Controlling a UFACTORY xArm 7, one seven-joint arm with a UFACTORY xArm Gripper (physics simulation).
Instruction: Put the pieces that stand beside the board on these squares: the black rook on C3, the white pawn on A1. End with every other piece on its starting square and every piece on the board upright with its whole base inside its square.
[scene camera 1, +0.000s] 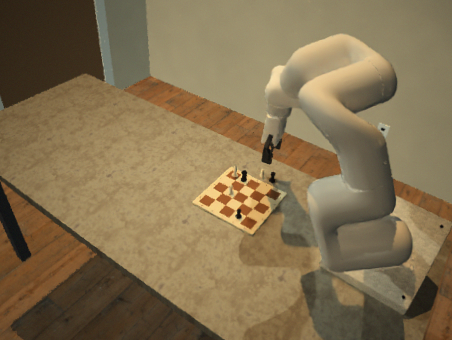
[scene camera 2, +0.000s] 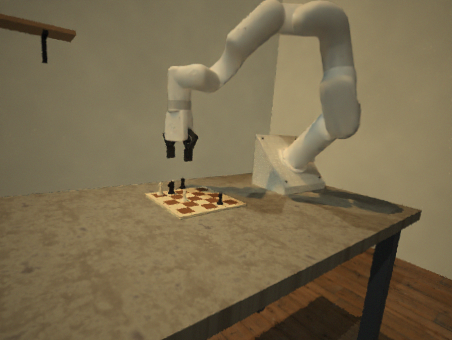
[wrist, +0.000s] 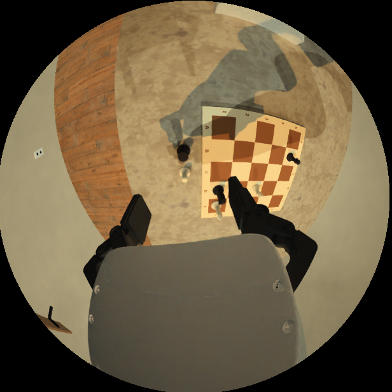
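Pixels of known places: gripper, between the fingertips: (scene camera 1: 270, 155) (scene camera 2: 179, 159); arm's base, origin of its link: (scene camera 2: 292, 160).
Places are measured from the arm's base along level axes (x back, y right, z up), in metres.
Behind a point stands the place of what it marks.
The black rook (scene camera 1: 272, 177) {x -0.409, y 0.111, z -0.088 m} (scene camera 2: 182, 183) {x -0.414, y 0.110, z -0.088 m} (wrist: 183, 152) stands on the table beside the board (scene camera 1: 196, 202) {x -0.520, y -0.142, z -0.099 m} (scene camera 2: 181, 217) {x -0.528, y -0.148, z -0.102 m} (wrist: 205, 162), off its column 1 edge. The white pawn (scene camera 1: 262, 174) {x -0.447, y 0.106, z -0.095 m} (wrist: 185, 173) stands next to the rook, also off the board; it is largely hidden in scene camera 2. Squares C3 (wrist: 257, 171) and A1 (wrist: 223, 128) are bare, with shadow over A1. My gripper (scene camera 1: 273, 154) {x -0.429, y 0.110, z -0.004 m} (scene camera 2: 180, 157) {x -0.429, y 0.110, z -0.004 m} (wrist: 185, 197) is open and empty, high above the area of the two loose pieces, fingers pointing down.
On the board, a black piece (scene camera 1: 244, 176) {x -0.476, y 0.041, z -0.080 m} (scene camera 2: 171, 187) {x -0.481, y 0.041, z -0.079 m} (wrist: 219, 193) stands on D1, a white piece (scene camera 1: 235, 172) {x -0.512, y 0.040, z -0.084 m} (scene camera 2: 160, 189) {x -0.517, y 0.038, z -0.082 m} (wrist: 217, 207) on E1, a white piece (scene camera 1: 231, 190) {x -0.468, y -0.035, z -0.087 m} (scene camera 2: 184, 196) {x -0.471, y -0.037, z -0.087 m} (wrist: 257, 189) on D3 and a black piece (scene camera 1: 239, 214) {x -0.384, y -0.100, z -0.086 m} (scene camera 2: 220, 199) {x -0.389, y -0.101, z -0.086 m} (wrist: 293, 158) on B5.
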